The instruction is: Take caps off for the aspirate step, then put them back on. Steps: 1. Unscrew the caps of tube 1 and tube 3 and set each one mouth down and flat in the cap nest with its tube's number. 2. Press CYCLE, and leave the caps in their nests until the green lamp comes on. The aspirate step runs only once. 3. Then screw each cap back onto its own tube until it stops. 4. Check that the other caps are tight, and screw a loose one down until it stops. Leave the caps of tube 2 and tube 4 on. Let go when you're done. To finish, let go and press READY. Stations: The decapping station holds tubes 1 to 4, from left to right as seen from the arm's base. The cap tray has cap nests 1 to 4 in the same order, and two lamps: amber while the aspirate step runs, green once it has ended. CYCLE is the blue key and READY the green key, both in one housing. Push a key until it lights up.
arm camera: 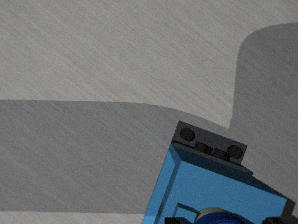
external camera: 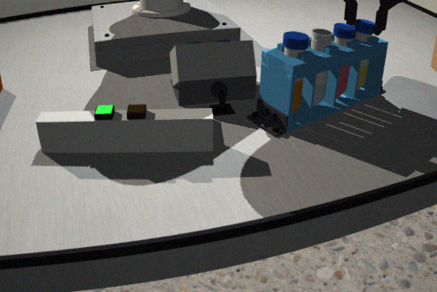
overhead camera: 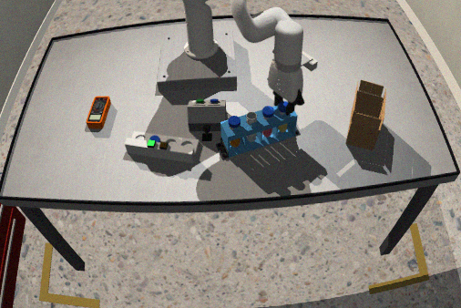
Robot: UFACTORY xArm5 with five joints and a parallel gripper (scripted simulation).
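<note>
Right now my hand is 5 cm to the left of the blue cap, 2 cm short of it and 2 cm above it. Also, from my hand: blue key (21 cm to the right, 8 cm behind, 6 cm below); green key (25 cm to the right, 8 cm behind, 6 cm below); grey key housing (23 cm to the right, 8 cm below, 6 cm behind).
</note>
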